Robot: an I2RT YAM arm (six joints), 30 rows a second.
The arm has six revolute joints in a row. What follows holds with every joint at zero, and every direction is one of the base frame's. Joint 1 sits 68 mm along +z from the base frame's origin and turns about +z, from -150 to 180 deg. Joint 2 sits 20 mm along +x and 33.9 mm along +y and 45.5 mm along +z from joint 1 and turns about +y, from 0 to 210 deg. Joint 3 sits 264 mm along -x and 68.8 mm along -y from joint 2 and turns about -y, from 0 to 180 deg. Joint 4 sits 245 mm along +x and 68.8 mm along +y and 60 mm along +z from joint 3 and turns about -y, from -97 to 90 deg. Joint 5 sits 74 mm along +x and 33.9 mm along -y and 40.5 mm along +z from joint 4 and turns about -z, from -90 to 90 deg. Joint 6 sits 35.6 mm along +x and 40.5 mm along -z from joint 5 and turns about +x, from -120 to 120 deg. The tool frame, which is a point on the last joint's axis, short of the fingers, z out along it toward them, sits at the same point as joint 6; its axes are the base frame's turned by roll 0, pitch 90 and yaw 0 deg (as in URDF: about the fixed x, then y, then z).
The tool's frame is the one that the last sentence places.
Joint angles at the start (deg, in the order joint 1, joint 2, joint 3, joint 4, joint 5, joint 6):
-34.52 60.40 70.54 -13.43 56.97 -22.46
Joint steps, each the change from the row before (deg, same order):
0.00 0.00 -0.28 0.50 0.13 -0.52
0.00 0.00 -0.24 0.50 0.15 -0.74
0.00 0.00 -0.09 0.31 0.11 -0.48
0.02 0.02 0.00 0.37 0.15 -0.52
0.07 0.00 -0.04 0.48 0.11 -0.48
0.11 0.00 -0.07 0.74 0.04 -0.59
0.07 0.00 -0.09 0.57 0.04 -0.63
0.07 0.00 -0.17 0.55 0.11 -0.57
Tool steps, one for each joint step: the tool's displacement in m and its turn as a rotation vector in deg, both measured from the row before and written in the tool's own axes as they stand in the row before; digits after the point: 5 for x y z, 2 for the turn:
0.00053 0.00064 0.00031 0.17 -0.06 -0.34
0.00036 0.00048 0.00026 0.19 -0.07 -0.52
-0.00003 0.00007 0.00009 0.15 -0.06 -0.29
-0.00051 -0.00017 0.00000 0.20 -0.12 -0.23
-0.00058 -0.00008 -0.00016 0.14 -0.20 -0.11
-0.00088 -0.00003 -0.00025 0.09 -0.36 -0.03
-0.00050 0.00007 -0.00012 0.09 -0.24 -0.22
-0.00010 0.00035 -0.00004 0.13 -0.16 -0.25

